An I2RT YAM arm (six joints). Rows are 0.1 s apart.
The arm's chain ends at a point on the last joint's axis. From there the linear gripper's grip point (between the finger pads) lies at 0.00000 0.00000 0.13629 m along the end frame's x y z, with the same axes.
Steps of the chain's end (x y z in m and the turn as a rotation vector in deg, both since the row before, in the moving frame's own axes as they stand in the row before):
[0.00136, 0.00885, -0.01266, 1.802, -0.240, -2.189]
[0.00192, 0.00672, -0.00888, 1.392, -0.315, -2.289]
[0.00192, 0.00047, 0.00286, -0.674, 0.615, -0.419]
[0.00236, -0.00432, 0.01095, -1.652, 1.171, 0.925]
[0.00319, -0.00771, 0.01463, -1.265, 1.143, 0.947]
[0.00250, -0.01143, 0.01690, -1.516, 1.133, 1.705]
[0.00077, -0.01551, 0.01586, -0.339, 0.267, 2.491]
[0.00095, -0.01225, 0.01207, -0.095, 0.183, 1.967]
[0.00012, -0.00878, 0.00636, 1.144, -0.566, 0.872]
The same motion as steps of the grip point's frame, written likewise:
[0.00071, 0.00458, -0.01273, 1.802, -0.240, -2.189]
[0.00110, 0.00343, -0.00892, 1.392, -0.315, -2.289]
[0.00339, 0.00207, 0.00284, -0.674, 0.615, -0.419]
[0.00511, -0.00037, 0.01086, -1.652, 1.171, 0.925]
[0.00588, -0.00468, 0.01457, -1.265, 1.143, 0.947]
[0.00514, -0.00778, 0.01683, -1.516, 1.133, 1.705]
[0.00139, -0.01469, 0.01586, -0.339, 0.267, 2.491]
[0.00138, -0.01202, 0.01207, -0.095, 0.183, 1.967]
[-0.00121, -0.01151, 0.00633, 1.144, -0.566, 0.872]

